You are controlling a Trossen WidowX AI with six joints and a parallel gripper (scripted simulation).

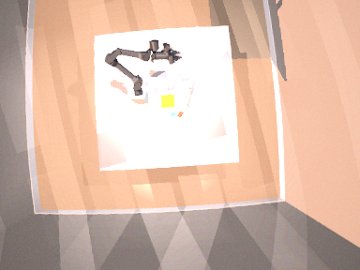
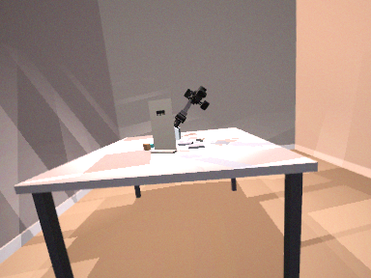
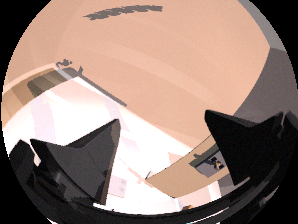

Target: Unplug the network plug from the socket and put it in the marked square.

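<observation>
The network plug lies 24 cm to the right of my gripper tip, 5 cm below it and 5 cm ahead of it. Also, from my gripper tip: orange marked square (31 cm below, 26 cm to the right, 15 cm behind); brown piece (39 cm to the right, 29 cm below, 5 cm behind); grey panel (25 cm to the right, 16 cm below, 7 cm ahead).
</observation>
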